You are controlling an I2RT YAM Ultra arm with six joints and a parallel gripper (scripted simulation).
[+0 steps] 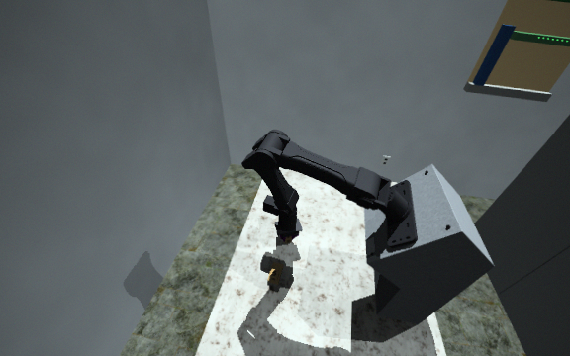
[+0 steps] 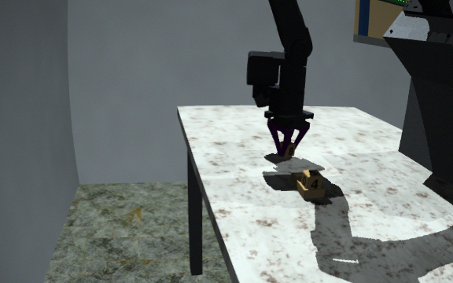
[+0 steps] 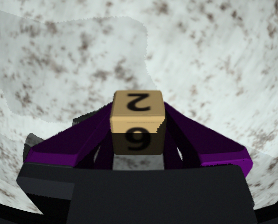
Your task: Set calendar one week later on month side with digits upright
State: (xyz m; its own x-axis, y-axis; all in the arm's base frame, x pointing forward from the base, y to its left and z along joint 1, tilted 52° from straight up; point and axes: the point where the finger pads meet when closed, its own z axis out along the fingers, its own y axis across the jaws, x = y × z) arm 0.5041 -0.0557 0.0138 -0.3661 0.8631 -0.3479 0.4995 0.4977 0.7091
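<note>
The wooden digit cube lies right at my hand.
</note>
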